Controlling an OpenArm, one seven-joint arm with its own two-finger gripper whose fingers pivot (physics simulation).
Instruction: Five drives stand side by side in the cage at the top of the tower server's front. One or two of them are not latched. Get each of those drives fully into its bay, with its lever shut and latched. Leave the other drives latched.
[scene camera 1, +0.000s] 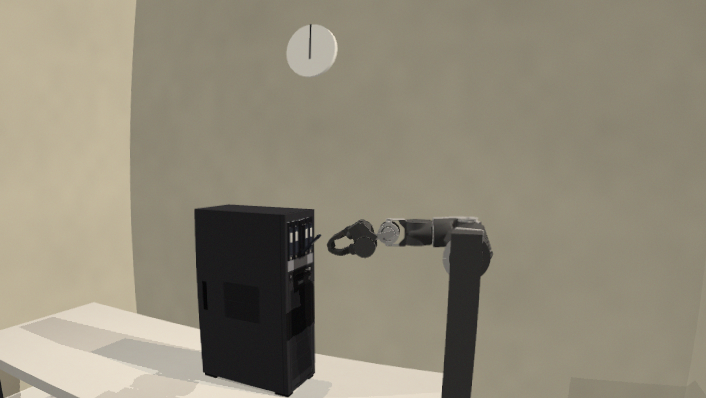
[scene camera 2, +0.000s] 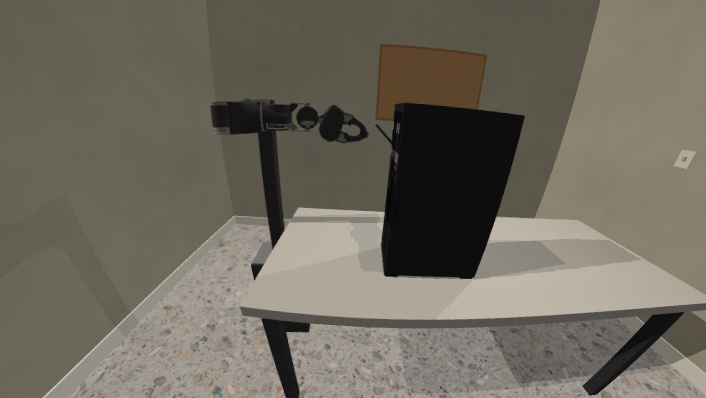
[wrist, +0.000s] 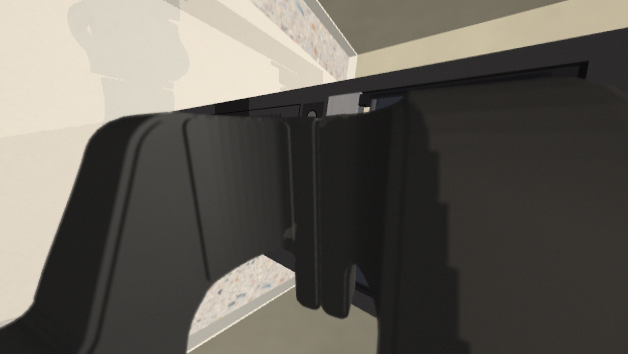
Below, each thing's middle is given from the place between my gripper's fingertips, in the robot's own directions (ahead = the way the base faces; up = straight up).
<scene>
Right now my hand is 250 mm short of the black tower server (scene camera 1: 257, 321), 180 mm above it and 20 mm to the left of it.
</scene>
